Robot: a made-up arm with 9 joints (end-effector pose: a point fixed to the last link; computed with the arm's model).
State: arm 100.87 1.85 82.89 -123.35 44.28 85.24 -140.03 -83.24 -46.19
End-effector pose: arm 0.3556 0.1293 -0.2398 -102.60 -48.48 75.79
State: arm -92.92 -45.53 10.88 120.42 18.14 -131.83 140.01 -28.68 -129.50
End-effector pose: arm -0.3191 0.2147 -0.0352 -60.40 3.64 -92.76
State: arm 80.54 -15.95 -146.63 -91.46 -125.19 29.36 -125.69 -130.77 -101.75
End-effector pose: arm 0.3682 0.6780 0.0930 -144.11 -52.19 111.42
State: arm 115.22 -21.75 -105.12 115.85 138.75 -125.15 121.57 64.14 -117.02
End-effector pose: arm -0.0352 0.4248 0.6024 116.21 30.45 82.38
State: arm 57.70 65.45 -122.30 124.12 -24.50 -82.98 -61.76 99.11 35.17
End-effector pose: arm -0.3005 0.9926 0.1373 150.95 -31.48 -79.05
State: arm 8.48 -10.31 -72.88 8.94 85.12 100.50 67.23 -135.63 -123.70
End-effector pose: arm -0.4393 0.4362 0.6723 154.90 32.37 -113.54
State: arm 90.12 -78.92 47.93 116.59 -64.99 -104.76 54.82 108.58 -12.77
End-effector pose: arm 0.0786 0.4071 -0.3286 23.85 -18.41 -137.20
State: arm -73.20 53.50 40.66 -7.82 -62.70 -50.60 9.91 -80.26 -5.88
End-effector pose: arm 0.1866 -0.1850 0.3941 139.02 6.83 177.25
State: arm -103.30 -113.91 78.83 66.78 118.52 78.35 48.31 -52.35 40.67
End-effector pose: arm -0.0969 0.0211 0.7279 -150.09 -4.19 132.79
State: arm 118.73 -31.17 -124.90 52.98 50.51 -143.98 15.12 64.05 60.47
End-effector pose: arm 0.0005 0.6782 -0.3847 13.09 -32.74 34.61
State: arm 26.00 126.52 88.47 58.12 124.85 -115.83 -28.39 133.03 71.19
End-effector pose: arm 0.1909 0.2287 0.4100 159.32 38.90 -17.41
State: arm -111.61 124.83 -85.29 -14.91 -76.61 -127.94 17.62 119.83 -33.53
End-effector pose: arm 0.0312 0.2254 0.0252 -78.26 42.81 51.43
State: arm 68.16 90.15 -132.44 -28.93 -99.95 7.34 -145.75 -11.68 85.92
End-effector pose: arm -0.2957 0.8568 -0.0340 59.71 83.83 -21.84
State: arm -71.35 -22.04 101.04 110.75 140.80 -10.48 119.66 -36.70 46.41
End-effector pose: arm 0.1077 -0.2331 0.6594 150.18 0.59 169.15
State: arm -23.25 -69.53 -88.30 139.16 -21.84 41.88 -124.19 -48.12 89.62
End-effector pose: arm -0.7156 0.6693 -0.4115 21.60 -42.56 146.63
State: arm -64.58 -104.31 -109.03 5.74 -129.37 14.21 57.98 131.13 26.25
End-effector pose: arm 0.0539 0.5407 0.1713 -82.53 33.04 -152.98
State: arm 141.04 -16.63 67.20 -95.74 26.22 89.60 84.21 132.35 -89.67
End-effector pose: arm -0.0887 0.0703 -0.1959 -1.81 -67.02 171.05
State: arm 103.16 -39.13 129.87 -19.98 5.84 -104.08 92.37 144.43 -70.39
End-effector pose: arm -0.1956 0.7493 0.3240 70.51 30.29 -93.33
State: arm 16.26 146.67 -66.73 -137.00 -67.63 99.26 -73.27 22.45 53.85
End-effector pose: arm 0.7175 0.4248 0.3792 -70.23 -0.65 115.20
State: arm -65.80 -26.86 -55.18 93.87 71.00 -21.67 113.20 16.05 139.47
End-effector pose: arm -0.2439 0.9216 0.7668 -159.97 -48.45 -175.44
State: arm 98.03 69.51 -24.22 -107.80 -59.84 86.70 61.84 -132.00 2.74
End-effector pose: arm -0.6210 0.4534 -0.2711 -30.81 -1.11 -56.26
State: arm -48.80 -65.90 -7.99 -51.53 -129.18 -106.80 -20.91 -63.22 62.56
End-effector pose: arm -0.4705 0.2864 0.3078 -176.92 19.29 176.88
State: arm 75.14 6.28 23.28 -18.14 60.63 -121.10 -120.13 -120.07 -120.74
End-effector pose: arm -0.7934 -0.0168 0.1614 31.09 32.07 102.10
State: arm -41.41 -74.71 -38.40 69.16 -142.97 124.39 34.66 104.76 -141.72
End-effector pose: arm -0.2673 0.5921 0.0084 7.88 -61.59 0.58
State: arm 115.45 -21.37 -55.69 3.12 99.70 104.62 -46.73 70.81 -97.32
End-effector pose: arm -0.4429 0.3268 -0.5344 3.60 -41.19 72.58
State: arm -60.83 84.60 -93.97 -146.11 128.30 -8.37 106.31 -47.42 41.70
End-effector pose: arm -0.3766 0.5475 0.4371 -110.32 49.02 -111.74
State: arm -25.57 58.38 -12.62 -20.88 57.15 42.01 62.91 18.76 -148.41
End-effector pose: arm 0.1599 -0.0763 -0.1881 -64.72 -65.16 -116.61
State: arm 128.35 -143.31 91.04 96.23 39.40 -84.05 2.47 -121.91 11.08
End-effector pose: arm -0.0686 0.1588 0.1758 -108.76 38.33 -80.05
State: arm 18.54 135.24 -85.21 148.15 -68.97 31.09 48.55 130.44 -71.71
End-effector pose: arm 0.2562 0.3100 -0.0402 -140.65 -40.07 -19.72
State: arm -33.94 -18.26 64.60 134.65 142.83 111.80 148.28 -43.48 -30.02
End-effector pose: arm 0.2457 0.0904 0.4559 -153.47 -14.91 139.33
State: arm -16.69 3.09 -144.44 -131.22 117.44 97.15 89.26 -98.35 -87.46
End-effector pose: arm -0.3328 0.4146 -0.2515 -0.22 -26.03 57.06
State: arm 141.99 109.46 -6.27 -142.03 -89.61 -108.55 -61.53 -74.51 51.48
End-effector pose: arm -0.1303 -0.0126 0.2882 -164.95 -50.14 162.32
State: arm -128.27 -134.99 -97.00 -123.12 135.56 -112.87 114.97 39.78 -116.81
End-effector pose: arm 0.2133 -0.1084 0.5658 0.16 67.68 163.98
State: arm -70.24 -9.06 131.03 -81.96 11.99 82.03 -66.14 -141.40 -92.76
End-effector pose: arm -0.0852 0.6937 0.5180 116.58 52.03 125.48
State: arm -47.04 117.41 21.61 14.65 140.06 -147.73 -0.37 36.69 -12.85
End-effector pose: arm -0.0640 0.2449 -0.2438 -7.43 -7.02 15.38
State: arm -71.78 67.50 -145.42 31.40 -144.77 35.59 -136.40 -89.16 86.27
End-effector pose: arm 0.1158 0.0673 0.4801 -112.99 52.66 -12.50
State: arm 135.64 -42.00 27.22 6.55 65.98 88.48 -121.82 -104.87 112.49
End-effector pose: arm -0.0593 0.4235 -0.3631 120.05 -71.92 36.45
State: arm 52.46 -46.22 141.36 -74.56 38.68 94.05 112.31 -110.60 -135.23
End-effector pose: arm 0.0142 0.8495 0.1377 94.61 -23.71 -67.18
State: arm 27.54 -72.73 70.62 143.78 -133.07 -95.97 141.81 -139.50 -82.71
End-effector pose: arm -0.1664 0.4355 -0.4661 -98.06 -35.00 96.52
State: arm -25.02 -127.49 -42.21 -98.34 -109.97 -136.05 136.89 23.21 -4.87
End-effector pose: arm -0.6184 0.7830 -0.5621 8.34 16.59 -43.35
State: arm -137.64 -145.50 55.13 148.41 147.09 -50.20 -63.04 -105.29 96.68
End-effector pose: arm -0.3748 0.5856 0.0748 -44.38 -25.62 -178.26
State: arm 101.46 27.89 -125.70 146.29 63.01 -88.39 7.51 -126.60 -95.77
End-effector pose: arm 0.1840 0.3817 0.2569 78.53 74.05 -151.22
